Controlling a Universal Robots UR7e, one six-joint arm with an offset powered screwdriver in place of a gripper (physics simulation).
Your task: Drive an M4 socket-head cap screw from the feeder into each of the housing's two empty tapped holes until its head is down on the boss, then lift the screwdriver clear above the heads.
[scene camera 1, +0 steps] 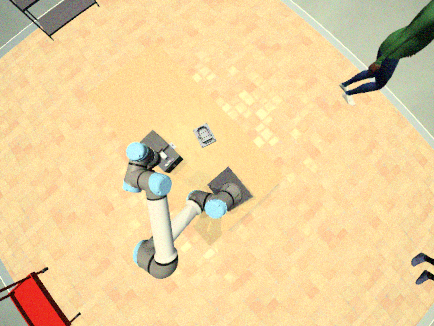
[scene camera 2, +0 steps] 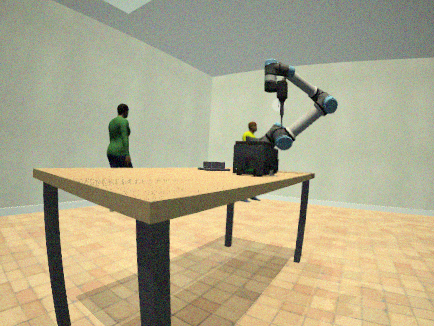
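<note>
The screwdriver [scene camera 2: 282,112] points straight down from the wrist in scene camera 2, its tip high over the feeder's right part as seen there. In scene camera 1 the wrist covers it. The dark box-shaped feeder [scene camera 1: 154,140] [scene camera 2: 247,158] stands on the table, partly under the wrist in scene camera 1. The small grey housing [scene camera 1: 204,135] [scene camera 2: 214,165] lies flat, apart from the feeder. Its tapped holes and any screws are too small to make out. Whether a screw sits on the bit cannot be seen.
The arm's dark base plate [scene camera 1: 228,176] is on the wooden table [scene camera 2: 150,192]. A person in green [scene camera 1: 407,40] [scene camera 2: 119,135] and one in yellow [scene camera 2: 248,135] stand beyond the table. A red cart [scene camera 1: 40,302] and a grey rack [scene camera 1: 70,19] are at scene camera 1's left corners.
</note>
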